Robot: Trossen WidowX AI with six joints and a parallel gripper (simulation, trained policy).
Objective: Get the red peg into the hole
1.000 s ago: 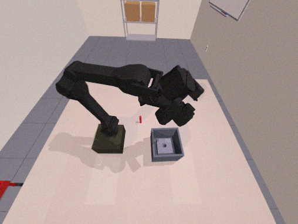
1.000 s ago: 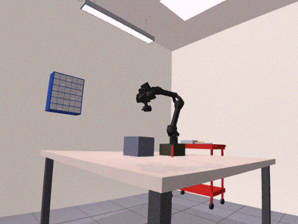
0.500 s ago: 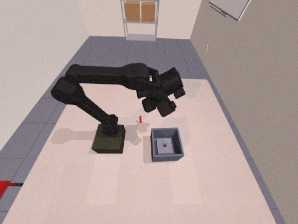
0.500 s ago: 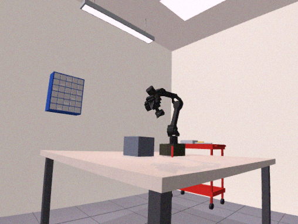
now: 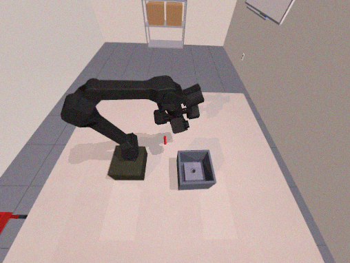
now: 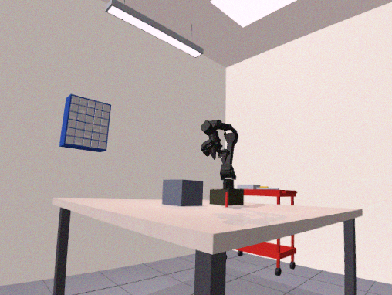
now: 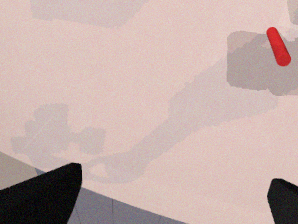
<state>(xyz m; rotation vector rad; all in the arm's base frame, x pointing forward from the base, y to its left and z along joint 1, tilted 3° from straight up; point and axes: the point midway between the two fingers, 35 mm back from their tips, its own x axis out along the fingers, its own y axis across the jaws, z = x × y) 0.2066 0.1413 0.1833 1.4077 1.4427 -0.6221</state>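
Right now the red peg is 200 mm below my gripper tip, 70 mm behind it and 10 mm to the right of it. From my gripper tip the other things lie so: plate: 190 mm below, 180 mm to the right, 110 mm ahead.
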